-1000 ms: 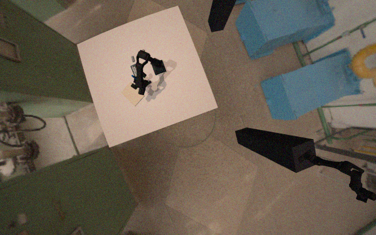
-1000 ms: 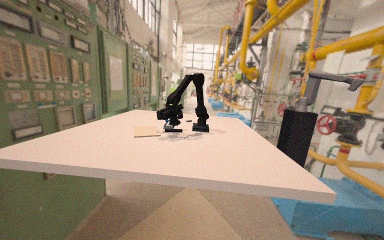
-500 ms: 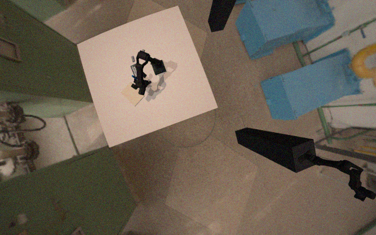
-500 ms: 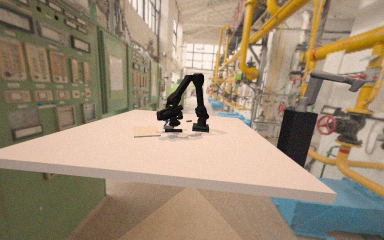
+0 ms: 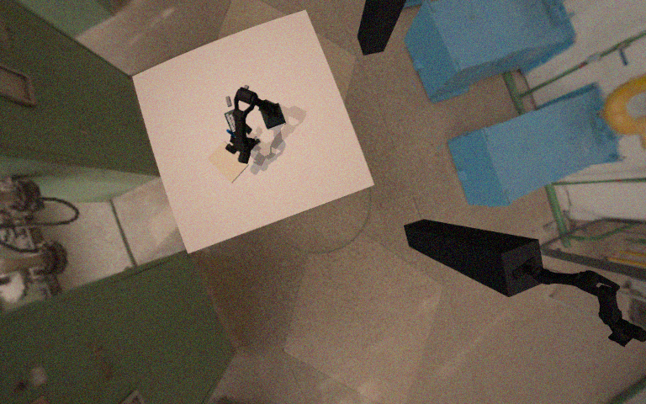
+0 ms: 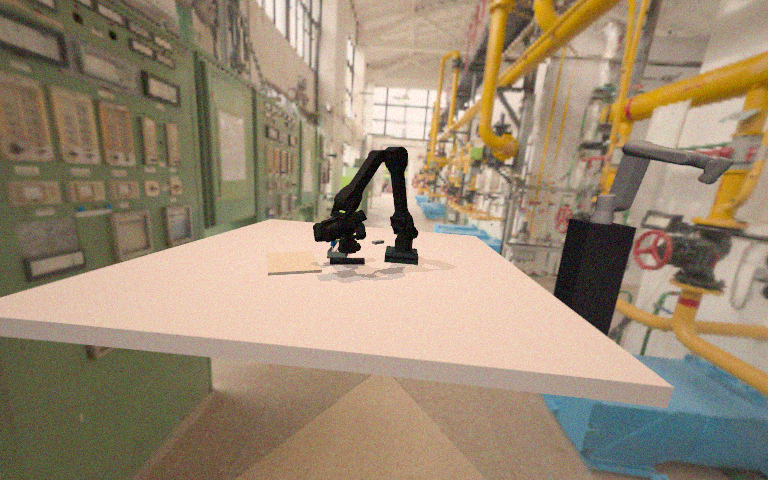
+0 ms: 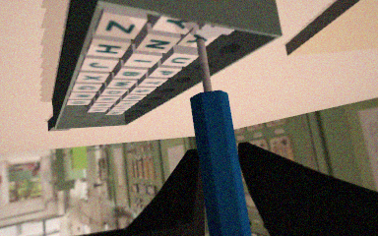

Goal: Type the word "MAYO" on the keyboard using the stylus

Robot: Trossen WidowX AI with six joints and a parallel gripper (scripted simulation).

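The small black bar lies 8 cm to the left of my gripper tip, 8 cm behind it and 6 cm below it. From my gripper tip the other things lie so: blue stylus: 1 cm below; small grey block: 25 cm to the right, 6 cm below; tan pad: 13 cm to the left, 10 cm ahead, 6 cm below.
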